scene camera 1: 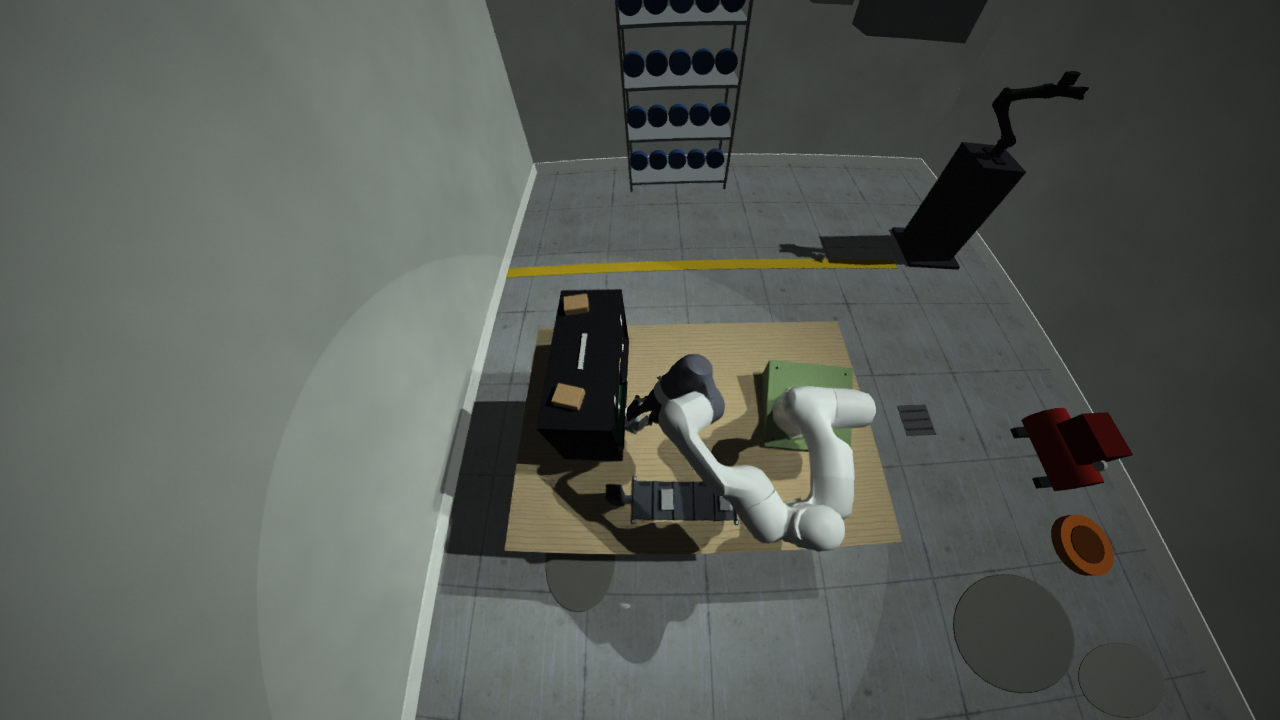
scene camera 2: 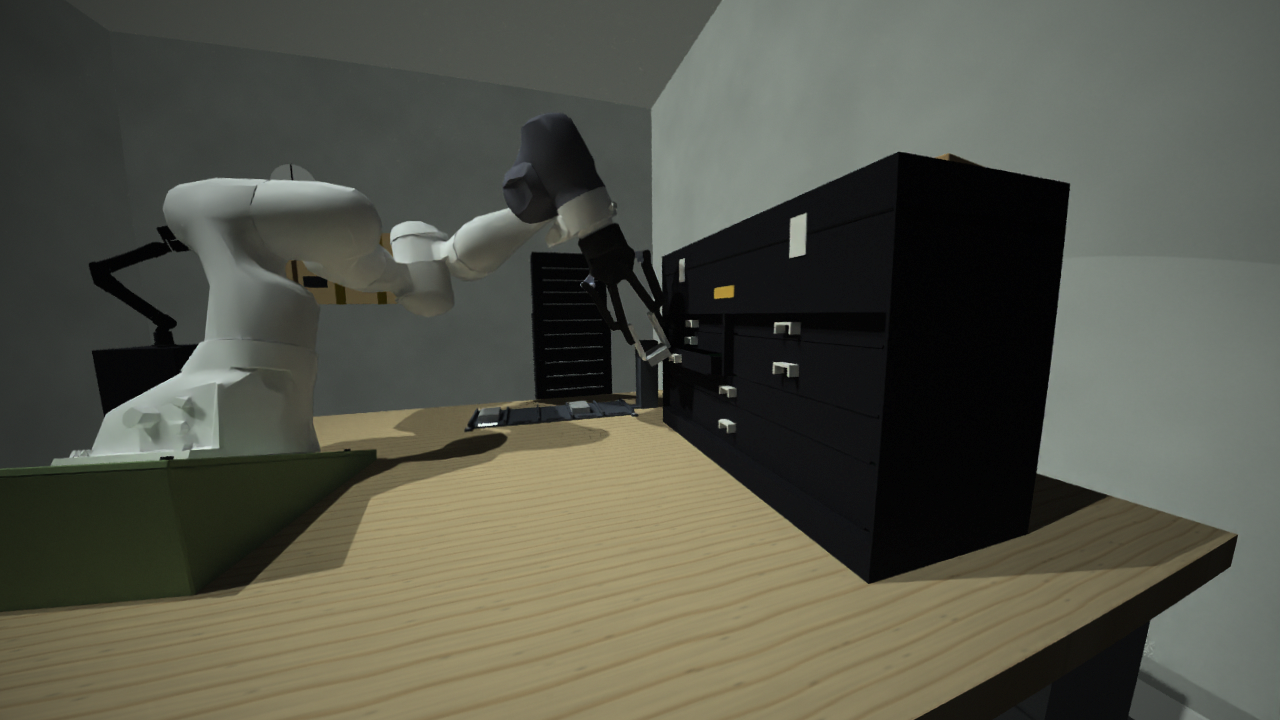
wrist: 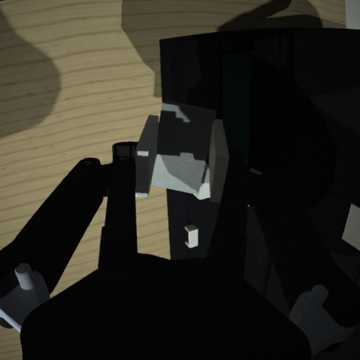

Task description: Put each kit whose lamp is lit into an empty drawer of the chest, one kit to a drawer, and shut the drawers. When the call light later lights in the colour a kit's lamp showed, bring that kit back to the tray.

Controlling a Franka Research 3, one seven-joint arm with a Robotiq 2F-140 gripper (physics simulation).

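Note:
The black chest (scene camera 1: 605, 358) (scene camera 2: 975, 358) stands at the table's side. One drawer (scene camera 2: 698, 361) sticks out a little; a narrow strip of its green inside shows in the wrist view. My gripper (scene camera 1: 633, 416) (scene camera 2: 656, 354) (wrist: 183, 134) is shut on a grey kit (wrist: 186, 131), tilted down at the front of that drawer, close to its handle (scene camera 2: 675, 358). Contact with the front is hard to tell. The dark tray (scene camera 1: 698, 501) (scene camera 2: 523, 415) holds two more grey kits, one (scene camera 1: 666, 498) (scene camera 2: 580, 407) and another (scene camera 1: 725, 503) (scene camera 2: 488, 415). I see no lit lamp colour.
A dark post (scene camera 1: 615, 493) (scene camera 2: 646, 376) stands at the tray's chest end. Two brown blocks, one (scene camera 1: 575, 303) and another (scene camera 1: 567, 396), lie on the chest top. White handles, such as one (scene camera 2: 785, 328) and another (scene camera 2: 726, 426), stick out of other drawers. The green robot base (scene camera 1: 810, 374) (scene camera 2: 89, 537) stands opposite.

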